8 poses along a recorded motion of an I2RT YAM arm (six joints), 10 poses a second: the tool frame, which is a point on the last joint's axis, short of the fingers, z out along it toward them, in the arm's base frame.
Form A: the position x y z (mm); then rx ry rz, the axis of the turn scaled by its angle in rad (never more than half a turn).
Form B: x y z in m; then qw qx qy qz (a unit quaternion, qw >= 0). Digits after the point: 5 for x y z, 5 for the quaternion.
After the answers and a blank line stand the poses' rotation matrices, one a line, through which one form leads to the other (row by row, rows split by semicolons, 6 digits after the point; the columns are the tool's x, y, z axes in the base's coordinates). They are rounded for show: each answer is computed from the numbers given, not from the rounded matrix.
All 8 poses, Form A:
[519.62 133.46 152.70 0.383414 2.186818 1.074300]
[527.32 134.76 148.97 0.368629 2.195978 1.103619]
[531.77 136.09 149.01 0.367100 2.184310 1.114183]
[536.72 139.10 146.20 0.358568 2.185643 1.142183]
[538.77 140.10 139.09 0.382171 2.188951 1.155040]
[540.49 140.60 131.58 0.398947 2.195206 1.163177]
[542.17 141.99 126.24 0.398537 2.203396 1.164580]
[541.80 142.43 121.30 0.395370 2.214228 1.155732]
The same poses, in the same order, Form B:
[0.51962 0.13346 0.15270 0.33120 0.14668 0.83659 0.41098]
[0.52732 0.13476 0.14897 0.32234 0.14041 0.83646 0.42037]
[0.53177 0.13609 0.14901 0.32508 0.14002 0.83314 0.42497]
[0.53672 0.13910 0.14620 0.31910 0.13636 0.83120 0.43437]
[0.53877 0.14010 0.13909 0.31327 0.14492 0.83007 0.43800]
[0.54049 0.14060 0.13158 0.30764 0.15086 0.83013 0.43986]
[0.54217 0.14199 0.12624 0.30396 0.15043 0.83171 0.43959]
[0.54180 0.14243 0.12130 0.30162 0.14907 0.83482 0.43574]

-0.737579 -0.026819 0.674728; 0.517659 0.619155 0.590489; -0.433597 0.784811 -0.442792
-0.752763 -0.036107 0.657301; 0.505907 0.607138 0.612733; -0.421197 0.793775 -0.438764
-0.749430 -0.042993 0.660687; 0.509611 0.599591 0.617079; -0.422672 0.799151 -0.427441
-0.759155 -0.050529 0.648946; 0.503912 0.585449 0.635076; -0.412014 0.809133 -0.418985
-0.761723 -0.033830 0.647018; 0.515014 0.574304 0.636345; -0.393113 0.817943 -0.420038
-0.765191 -0.020168 0.643488; 0.521116 0.567522 0.637461; -0.378050 0.823111 -0.423753
-0.769952 -0.017004 0.637876; 0.517473 0.568261 0.639766; -0.373359 0.822672 -0.428735
-0.773605 -0.013974 0.633514; 0.511747 0.575816 0.637613; -0.373698 0.817460 -0.438303

